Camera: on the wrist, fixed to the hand. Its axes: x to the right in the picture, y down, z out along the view.
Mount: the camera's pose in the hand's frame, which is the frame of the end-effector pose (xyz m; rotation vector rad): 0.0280 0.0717 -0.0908 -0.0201 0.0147 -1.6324
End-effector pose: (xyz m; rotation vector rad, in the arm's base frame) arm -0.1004 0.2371 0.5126 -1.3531 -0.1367 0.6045
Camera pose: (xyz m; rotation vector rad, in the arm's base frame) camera -0.0613 0.1779 0.4170 -0.8576 -1.0894 -0.7846
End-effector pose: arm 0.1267 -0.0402 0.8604 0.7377 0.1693 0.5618
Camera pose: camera 0.0891 0.0715 0.8436 0.3723 0.6799 -0.9845
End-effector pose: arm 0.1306 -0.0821 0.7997 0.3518 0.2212 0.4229
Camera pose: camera 0.1041 0.0173 0.7397 0.0628 0.4392 -1.1805
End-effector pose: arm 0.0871 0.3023 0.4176 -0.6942 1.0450 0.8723
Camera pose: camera -0.0079 0.2700 0.3536 -1.2313 0.2083 -0.5482
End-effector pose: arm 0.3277 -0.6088 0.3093 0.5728 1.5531 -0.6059
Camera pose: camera 0.3081 -0.4944 0.2829 -0.8963 1.7920 -1.7440
